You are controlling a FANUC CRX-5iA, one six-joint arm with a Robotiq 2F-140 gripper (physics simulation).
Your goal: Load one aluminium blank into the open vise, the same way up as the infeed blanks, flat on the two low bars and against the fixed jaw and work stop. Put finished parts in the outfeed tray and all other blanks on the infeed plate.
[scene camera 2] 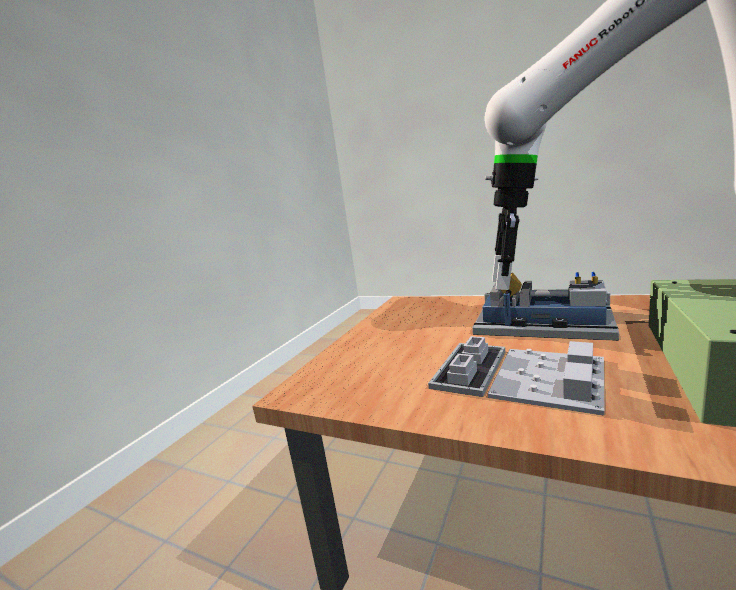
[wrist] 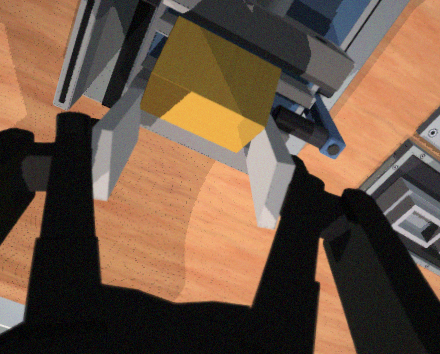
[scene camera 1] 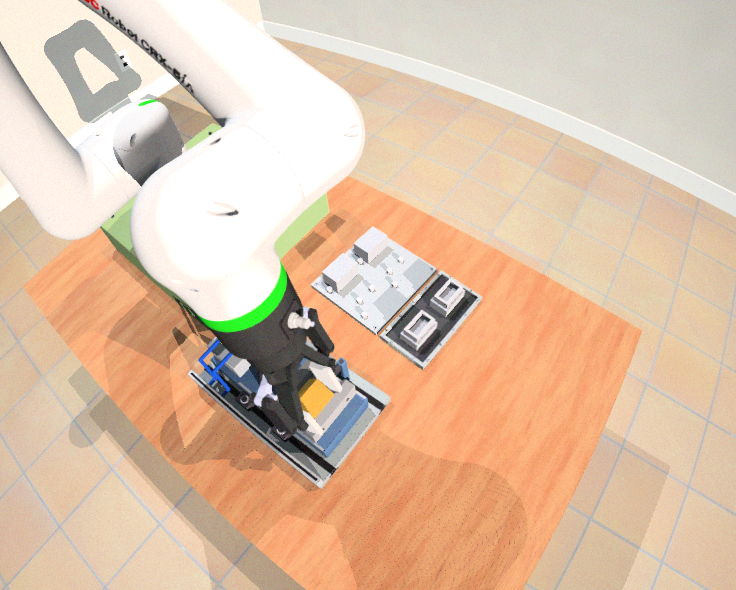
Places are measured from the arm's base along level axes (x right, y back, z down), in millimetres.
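Pixels of known places: gripper, fingertip midpoint: (scene camera 2: 500,285) (wrist: 197,126) (scene camera 1: 322,408).
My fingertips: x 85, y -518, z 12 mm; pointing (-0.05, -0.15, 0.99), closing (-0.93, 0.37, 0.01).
Note:
Ahead of a thing's pixels: the offset from my fingertips to its top centre. "*": to the spot under its first point.
A yellow block {dx +6, dy +23, dz -25 mm} (scene camera 1: 315,397) (scene camera 2: 516,285) (wrist: 211,81) sits in the blue vise {dx +8, dy +94, dz -2 mm} (scene camera 1: 349,420) (scene camera 2: 541,310) (wrist: 320,24), between its grey jaws. My gripper (scene camera 1: 319,404) (scene camera 2: 505,283) (wrist: 197,126) reaches straight down over it, and its two pale finger pads press against the block's opposite sides. Two aluminium blanks {dx -316, dy +198, dz +53 mm} (scene camera 1: 372,246) {dx -225, dy +195, dz +53 mm} (scene camera 1: 341,275) (scene camera 2: 580,351) (scene camera 2: 578,379) stand on the infeed plate {dx -271, dy +148, dz +89 mm} (scene camera 1: 368,318) (scene camera 2: 524,392). Two finished parts {* dx -322, dy +4, dz +70 mm} (scene camera 1: 448,295) {* dx -231, dy -2, dz +70 mm} (scene camera 1: 420,329) (scene camera 2: 477,348) (scene camera 2: 462,369) sit in the dark outfeed tray (scene camera 1: 432,352) (scene camera 2: 454,389).
A green box (scene camera 1: 307,225) (scene camera 2: 656,310) stands behind the vise by the arm's base. The plate and the tray lie side by side to the right of the vise. The table's front edge shows in the second scene view.

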